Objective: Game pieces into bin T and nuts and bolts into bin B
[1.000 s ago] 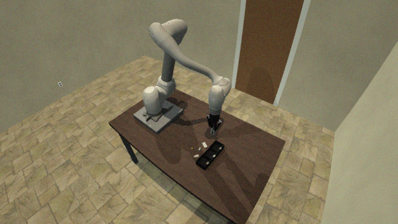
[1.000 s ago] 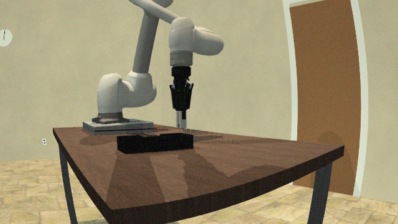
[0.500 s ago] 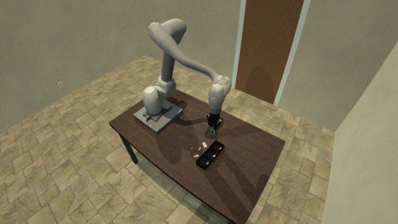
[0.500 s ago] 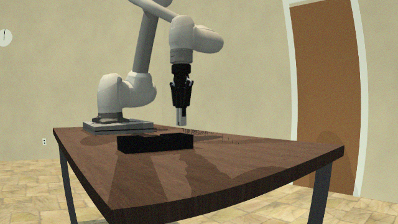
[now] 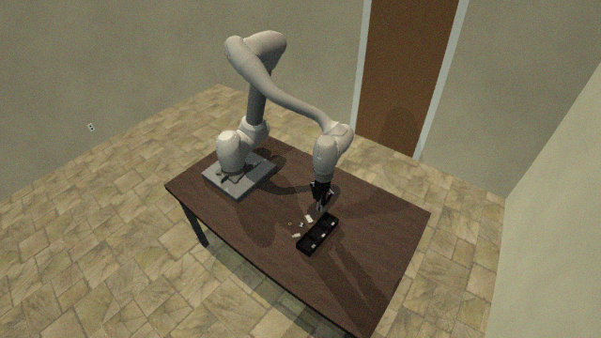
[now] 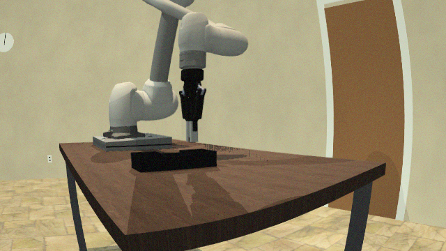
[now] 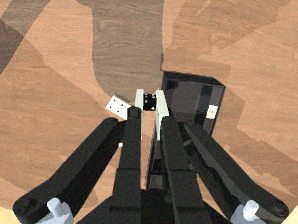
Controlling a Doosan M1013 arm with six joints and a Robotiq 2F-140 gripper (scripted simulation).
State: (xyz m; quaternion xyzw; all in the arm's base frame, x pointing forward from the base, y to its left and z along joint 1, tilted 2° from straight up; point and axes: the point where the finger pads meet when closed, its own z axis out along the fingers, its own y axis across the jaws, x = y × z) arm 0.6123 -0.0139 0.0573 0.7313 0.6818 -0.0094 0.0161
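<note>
The black bin lies 50 mm ahead of my hand, 110 mm to the right of it and 80 mm below it. Round my hand: white domino: 50 mm behind, 40 mm to the right, 100 mm below; gold ring-shaped nut: 110 mm behind, 120 mm to the right, 100 mm below; dark piece: 30 mm below.
</note>
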